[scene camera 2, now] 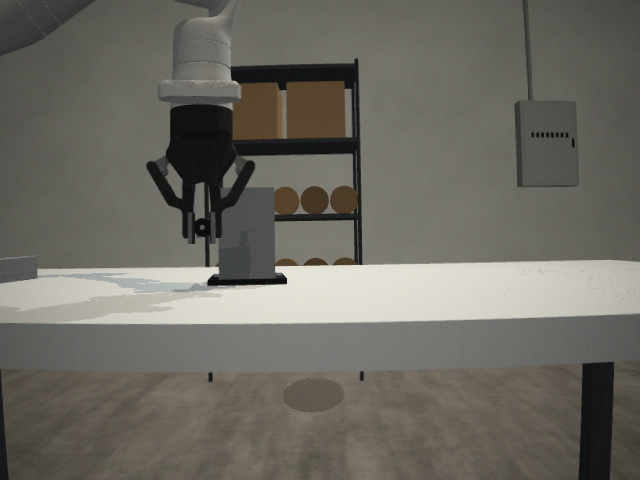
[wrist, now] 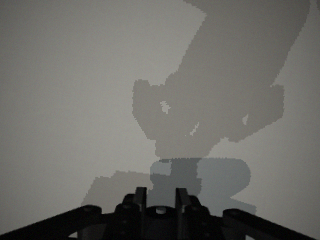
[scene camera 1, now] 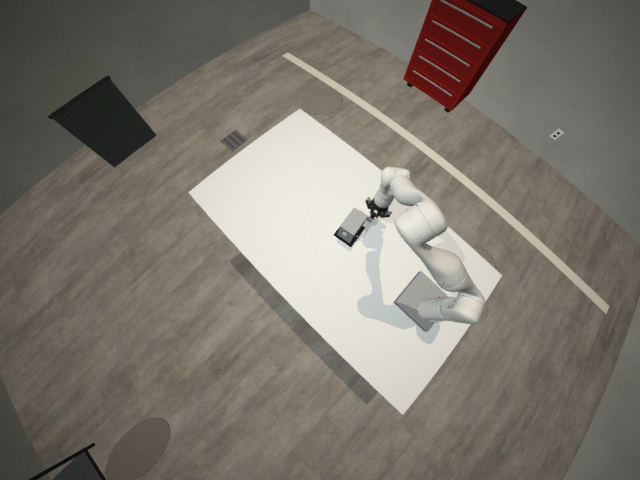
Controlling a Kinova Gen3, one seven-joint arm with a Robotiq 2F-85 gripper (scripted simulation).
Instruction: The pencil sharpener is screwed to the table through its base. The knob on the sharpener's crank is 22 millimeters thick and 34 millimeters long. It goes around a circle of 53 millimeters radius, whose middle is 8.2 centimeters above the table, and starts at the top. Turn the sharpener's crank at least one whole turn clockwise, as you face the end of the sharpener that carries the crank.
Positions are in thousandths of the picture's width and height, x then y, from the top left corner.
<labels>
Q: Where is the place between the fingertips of my gripper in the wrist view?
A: At 502, 840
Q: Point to a pencil sharpener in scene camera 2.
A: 384, 539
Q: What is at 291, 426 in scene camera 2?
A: My gripper.
</labels>
